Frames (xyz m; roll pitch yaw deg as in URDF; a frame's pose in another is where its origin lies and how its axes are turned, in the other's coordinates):
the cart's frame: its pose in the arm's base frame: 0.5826 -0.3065 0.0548 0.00 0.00 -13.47
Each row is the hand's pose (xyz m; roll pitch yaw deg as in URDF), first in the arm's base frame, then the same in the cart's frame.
Working: the arm's base frame: its pose in the cart's frame: -0.6380 0.1624 -0.0548 0.00 0.00 13.47

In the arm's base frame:
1: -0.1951 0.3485 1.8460 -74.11 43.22 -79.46
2: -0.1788 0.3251 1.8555 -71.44 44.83 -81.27
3: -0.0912 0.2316 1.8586 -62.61 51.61 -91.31
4: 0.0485 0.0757 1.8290 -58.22 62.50 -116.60
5: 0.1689 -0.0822 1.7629 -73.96 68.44 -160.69
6: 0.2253 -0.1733 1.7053 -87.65 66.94 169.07
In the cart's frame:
1: -0.9089 0.4558 1.7912 -74.11 43.22 -65.99
2: -0.8876 0.4369 1.8007 -71.44 44.83 -67.80
3: -0.7806 0.3663 1.8038 -62.61 51.61 -77.84
4: -0.6084 0.2473 1.7742 -58.22 62.50 -103.13
5: -0.4546 0.1218 1.7081 -73.96 68.44 -147.22
6: -0.3785 0.0463 1.6505 -87.65 66.94 -177.46

